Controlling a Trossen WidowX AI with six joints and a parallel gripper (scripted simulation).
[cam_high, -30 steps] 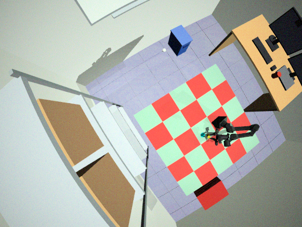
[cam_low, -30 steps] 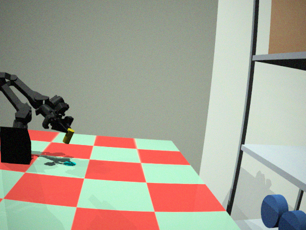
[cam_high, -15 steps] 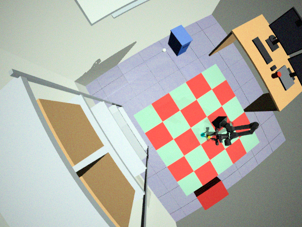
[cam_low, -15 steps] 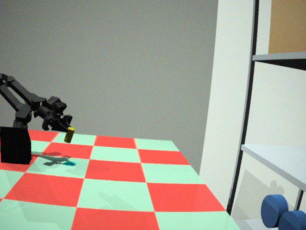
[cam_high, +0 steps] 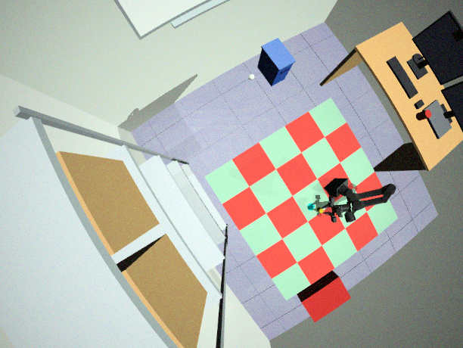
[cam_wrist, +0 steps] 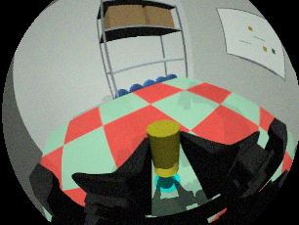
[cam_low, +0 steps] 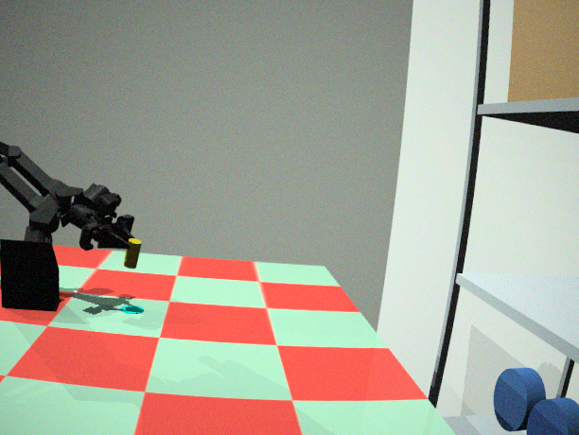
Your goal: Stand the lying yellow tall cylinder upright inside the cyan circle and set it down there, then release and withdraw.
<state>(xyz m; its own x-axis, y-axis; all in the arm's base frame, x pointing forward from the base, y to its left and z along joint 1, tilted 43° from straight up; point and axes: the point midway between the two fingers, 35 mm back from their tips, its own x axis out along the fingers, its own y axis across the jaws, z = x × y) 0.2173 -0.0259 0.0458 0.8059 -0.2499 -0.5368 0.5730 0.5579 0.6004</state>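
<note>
My gripper tip is 20 mm above the yellow tall cylinder. From my gripper tip the other things lie so: cyan circle (160 mm below).
</note>
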